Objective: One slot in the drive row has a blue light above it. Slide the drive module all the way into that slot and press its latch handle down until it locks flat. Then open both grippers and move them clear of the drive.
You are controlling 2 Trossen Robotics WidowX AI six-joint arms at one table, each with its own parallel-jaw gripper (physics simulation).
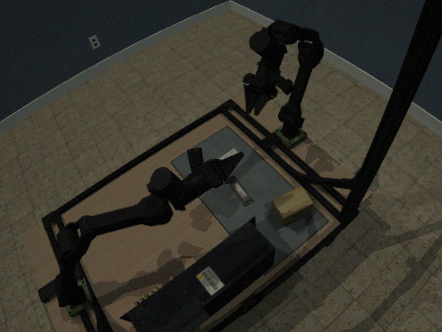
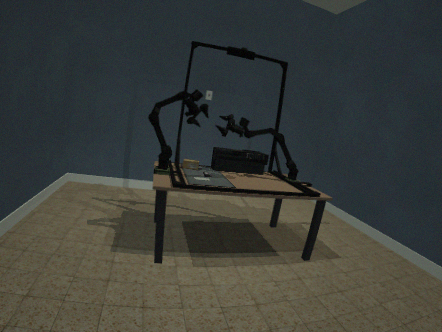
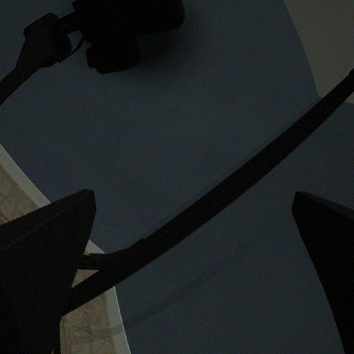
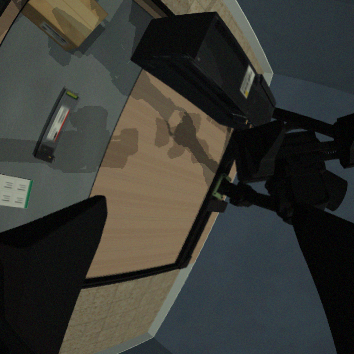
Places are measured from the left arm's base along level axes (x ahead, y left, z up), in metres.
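Pixels of known places: left gripper, fingertip midpoint: (image 1: pixel 242 153) (image 2: pixel 217 120) (image 3: pixel 198 201) (image 4: pixel 326 118); right gripper, fingertip midpoint: (image 1: pixel 252 114) (image 2: pixel 204 122) (image 3: pixel 48 57) (image 4: pixel 204 209); left arm's base, link origin: (image 1: pixel 76 297) (image 2: pixel 291 179) (image 4: pixel 222 186); right arm's base, link origin: (image 1: pixel 290 132) (image 2: pixel 162 168).
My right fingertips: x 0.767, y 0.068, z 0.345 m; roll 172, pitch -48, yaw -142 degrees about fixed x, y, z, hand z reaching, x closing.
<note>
Ahead of a thing's pixels: the offset from my right fingertips to its top centre. "*": to the spot under its first point. Level surfaces: height alone.
The drive module @[dx -0.074, dy +0.006, dz -0.360 m] (image 1: pixel 242 192) (image 4: pixel 56 125), dark with a white and red label and a green strip at one end, lies on the grey mat @[dz -0.369 m] (image 1: pixel 220 137) (image 4: pixel 30 90). The black drive enclosure @[dx -0.351, dy -0.276, dz -0.196 m] (image 1: pixel 240 255) (image 2: pixel 237 161) (image 4: pixel 175 42) stands apart from it. Its slots and a blue light cannot be made out. My left gripper (image 1: pixel 235 166) (image 2: pixel 219 121) (image 3: pixel 198 201) is open and empty, raised above the table. My right gripper (image 1: pixel 253 112) (image 2: pixel 203 121) (image 4: pixel 204 209) is open and empty, high up near its own arm's side. Neither touches the module.
A wooden block @[dx +0.047, dy -0.166, dz -0.309 m] (image 1: pixel 292 206) (image 2: pixel 190 164) (image 4: pixel 70 20) sits on the mat between module and table edge. A white card @[dx -0.025, dy +0.153, dz -0.368 m] (image 2: pixel 201 178) (image 4: pixel 15 191) lies near the module. Orange tabs @[* dx -0.472, dy -0.231, dz -0.201 m] (image 1: pixel 155 290) line one enclosure edge. A black post (image 1: pixel 395 105) rises beside the table.
</note>
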